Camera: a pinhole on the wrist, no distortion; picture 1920 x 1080 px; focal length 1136.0 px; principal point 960.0 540.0 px. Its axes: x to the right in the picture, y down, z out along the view. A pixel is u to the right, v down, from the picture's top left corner.
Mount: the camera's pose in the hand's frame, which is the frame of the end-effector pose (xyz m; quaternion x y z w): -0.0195 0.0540 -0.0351 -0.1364 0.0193 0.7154 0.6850
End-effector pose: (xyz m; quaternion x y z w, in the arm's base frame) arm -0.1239 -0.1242 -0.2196 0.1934 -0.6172 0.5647 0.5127
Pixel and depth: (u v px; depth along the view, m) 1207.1 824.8 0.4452
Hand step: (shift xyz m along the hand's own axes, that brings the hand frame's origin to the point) -0.2070 0.2371 0.3540
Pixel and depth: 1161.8 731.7 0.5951
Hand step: -0.2214 0.2786 0.4980
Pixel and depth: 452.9 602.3 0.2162
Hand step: -0.0653 0.0056 0.1924
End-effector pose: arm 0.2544 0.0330 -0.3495 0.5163 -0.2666 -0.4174 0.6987
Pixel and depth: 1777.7 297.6 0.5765
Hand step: -0.0057 0.5897 0.4472
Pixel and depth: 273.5 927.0 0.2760
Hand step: -0.1547 -0.0551 0.2524
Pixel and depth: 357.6 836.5 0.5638
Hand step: -0.2523 -0.1255 0.5501
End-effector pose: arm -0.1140 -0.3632 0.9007 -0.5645 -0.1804 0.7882 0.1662
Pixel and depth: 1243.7 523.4 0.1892
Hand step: -0.0498 0.1408 0.1369
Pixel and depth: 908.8 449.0 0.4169
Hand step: -0.0565 0.1271 0.3755
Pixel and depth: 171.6 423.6 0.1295
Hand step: -0.0261 -0.0050 0.1115
